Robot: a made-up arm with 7 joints. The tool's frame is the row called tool.
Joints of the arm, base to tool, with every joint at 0 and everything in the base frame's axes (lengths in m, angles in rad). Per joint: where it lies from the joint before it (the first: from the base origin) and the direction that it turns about. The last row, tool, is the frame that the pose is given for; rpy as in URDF.
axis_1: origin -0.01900 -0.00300 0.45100 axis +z
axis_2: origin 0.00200 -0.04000 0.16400 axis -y
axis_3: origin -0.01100 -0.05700 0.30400 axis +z
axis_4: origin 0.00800 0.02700 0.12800 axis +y
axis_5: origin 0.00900 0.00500 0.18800 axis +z
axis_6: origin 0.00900 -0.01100 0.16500 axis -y
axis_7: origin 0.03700 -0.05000 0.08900 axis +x
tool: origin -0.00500 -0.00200 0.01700 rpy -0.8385 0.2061 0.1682
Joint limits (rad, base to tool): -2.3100..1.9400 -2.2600..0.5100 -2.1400..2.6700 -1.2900..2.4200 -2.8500..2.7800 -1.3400..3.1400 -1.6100..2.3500
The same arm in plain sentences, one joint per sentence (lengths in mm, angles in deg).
The arm has seven revolute joints in a row. What follows holds with every joint at zero, and every direction is one of the base frame's.
The first joint lies 19 mm along -x and 3 mm along -y and 451 mm along +z from the base frame's origin and rotates about +z, from -132.35 to 111.15 deg.
The second joint lies 2 mm along +x and 40 mm along -y and 164 mm along +z from the first joint and rotates about -y, from -129.49 to 29.22 deg.
The third joint lies 11 mm along -x and 57 mm along -y and 304 mm along +z from the second joint and rotates about +z, from -122.61 to 152.98 deg.
The fourth joint lies 8 mm along +x and 27 mm along +y and 128 mm along +z from the third joint and rotates about +y, from -73.91 to 138.66 deg.
The fifth joint lies 9 mm along +x and 5 mm along +y and 188 mm along +z from the fourth joint and rotates about +z, from -163.29 to 159.28 deg.
The sixth joint lies 9 mm along +x and 11 mm along -y and 165 mm along +z from the fifth joint and rotates about -y, from -76.78 to 179.91 deg.
The seventh joint lies 37 mm along +x and 50 mm along -y and 89 mm along +z from the sixth joint and rotates about +x, from -92.25 to 134.65 deg.
The tool frame, which is the frame that the pose is given for, lies 5 mm along -x and 2 mm along -y and 17 mm along +z from the seventh joint; its axes are the base frame's turned by roll -48.04, pitch 11.81 and yaw 9.64 deg (as in URDF: about the fixed x, then y, then z).

